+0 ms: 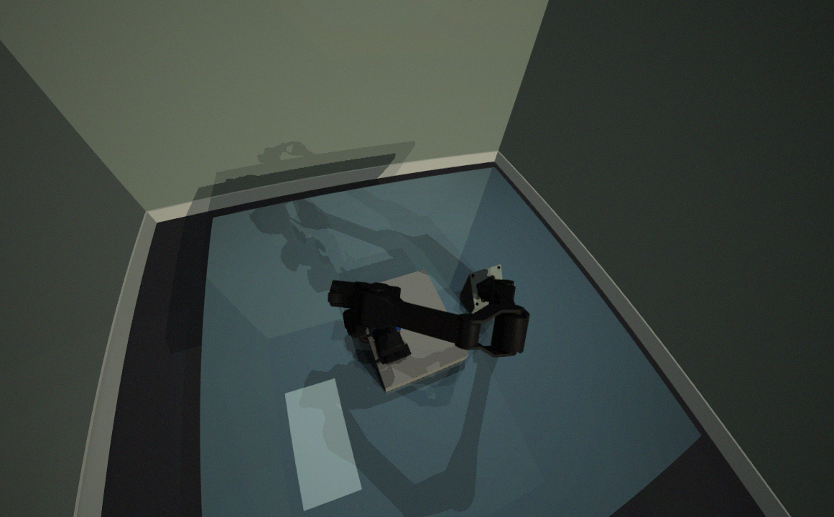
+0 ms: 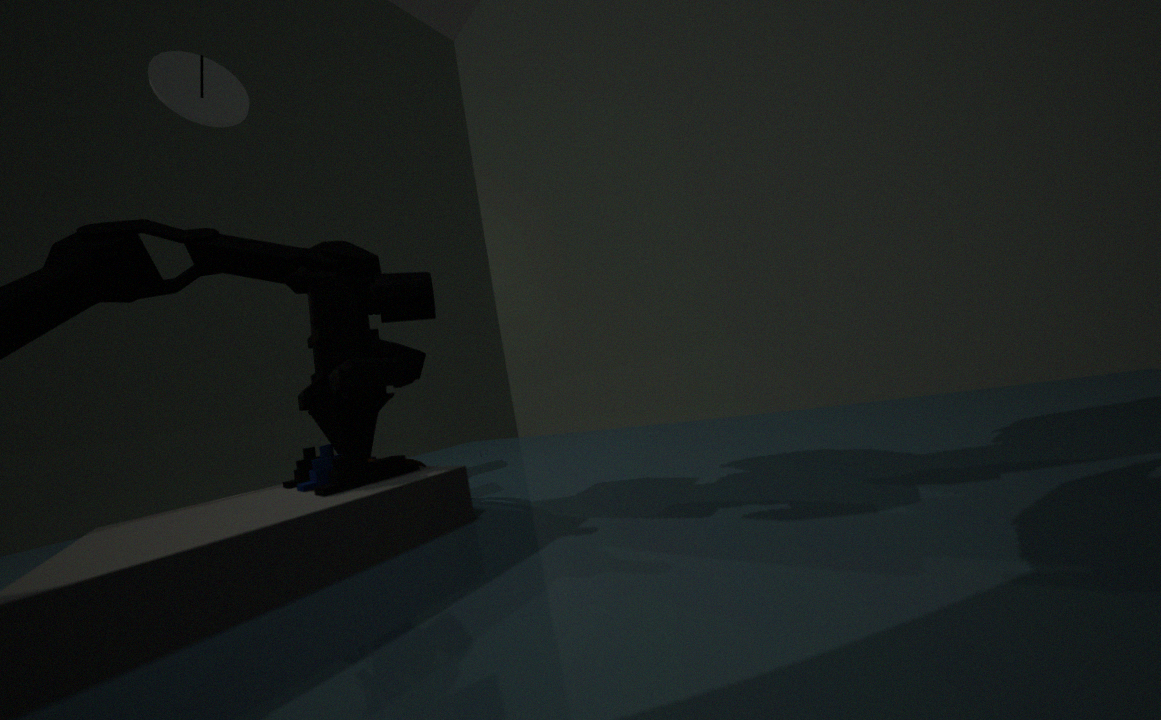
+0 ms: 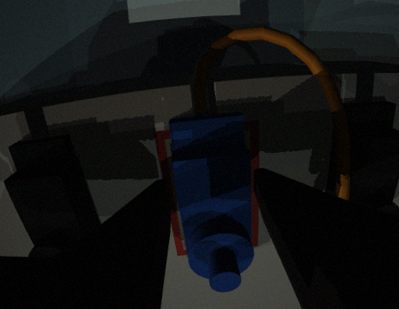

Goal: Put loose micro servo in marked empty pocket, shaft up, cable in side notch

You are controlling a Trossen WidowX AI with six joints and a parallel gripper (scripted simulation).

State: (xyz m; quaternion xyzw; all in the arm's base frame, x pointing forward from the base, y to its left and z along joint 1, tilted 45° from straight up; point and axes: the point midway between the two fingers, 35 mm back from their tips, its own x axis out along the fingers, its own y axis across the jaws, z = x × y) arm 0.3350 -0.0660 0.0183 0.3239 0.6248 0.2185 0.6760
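My gripper tip is now 120 mm past the grey deck, 30 mm above it and 10 mm to the right of it.
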